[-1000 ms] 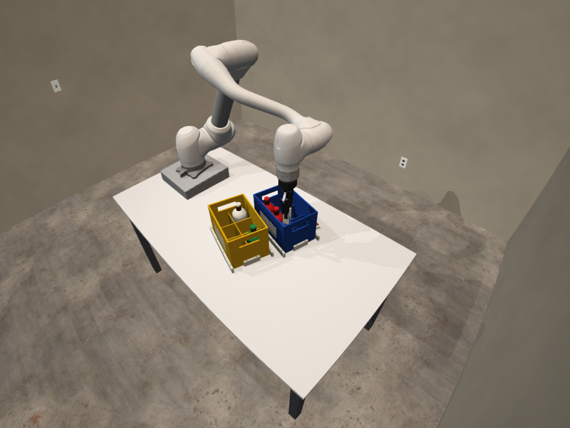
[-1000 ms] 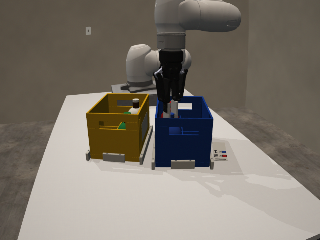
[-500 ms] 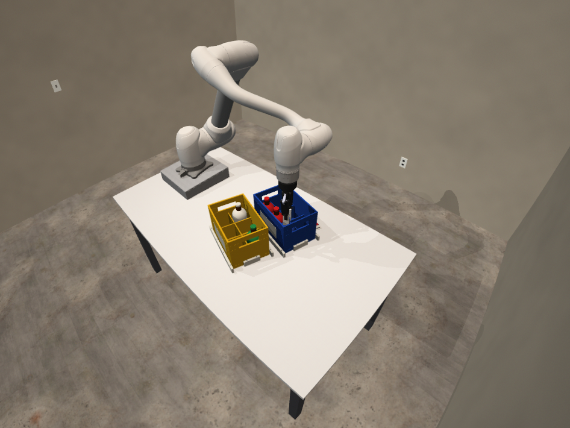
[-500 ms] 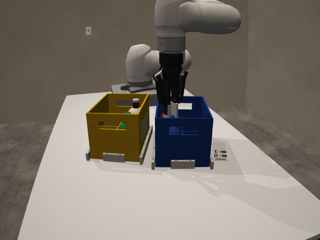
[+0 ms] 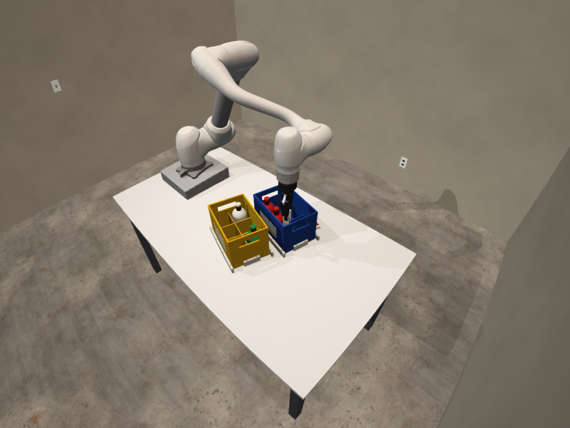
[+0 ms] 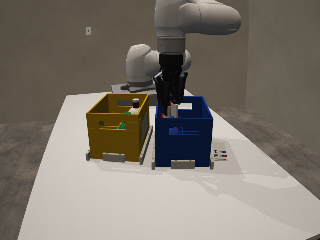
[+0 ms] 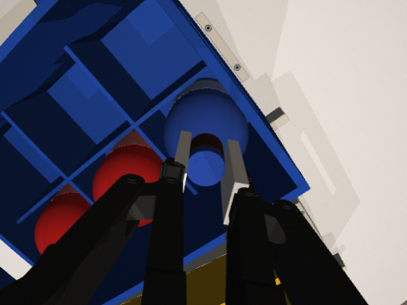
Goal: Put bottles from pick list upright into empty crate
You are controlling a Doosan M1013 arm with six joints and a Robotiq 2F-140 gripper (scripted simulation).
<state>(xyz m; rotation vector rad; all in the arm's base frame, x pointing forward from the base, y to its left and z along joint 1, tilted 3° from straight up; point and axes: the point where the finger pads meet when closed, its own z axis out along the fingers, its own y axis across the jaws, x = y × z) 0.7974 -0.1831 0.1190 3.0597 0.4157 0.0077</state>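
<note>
Now: the blue bottle 80 mm below my hand. Also, from my hand: yellow crate (200 mm behind, 110 mm to the right, 90 mm below); then green bottle (100 mm behind, 120 mm to the right, 90 mm below); then blue crate (60 mm behind, 80 mm to the left, 90 mm below).
</note>
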